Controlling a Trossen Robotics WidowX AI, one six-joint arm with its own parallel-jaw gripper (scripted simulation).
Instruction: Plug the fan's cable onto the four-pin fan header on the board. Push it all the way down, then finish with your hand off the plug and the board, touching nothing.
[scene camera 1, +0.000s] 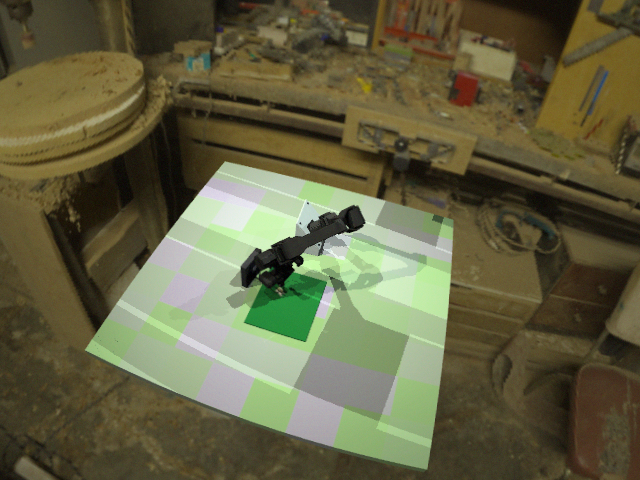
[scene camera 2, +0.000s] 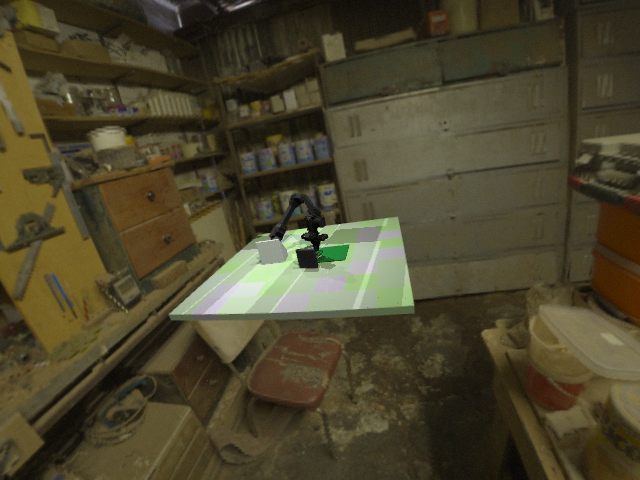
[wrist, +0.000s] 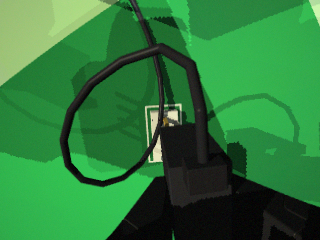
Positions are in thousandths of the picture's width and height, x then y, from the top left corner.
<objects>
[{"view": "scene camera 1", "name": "green board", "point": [455, 655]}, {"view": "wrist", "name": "my gripper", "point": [589, 765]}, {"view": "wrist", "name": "green board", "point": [786, 285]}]
</objects>
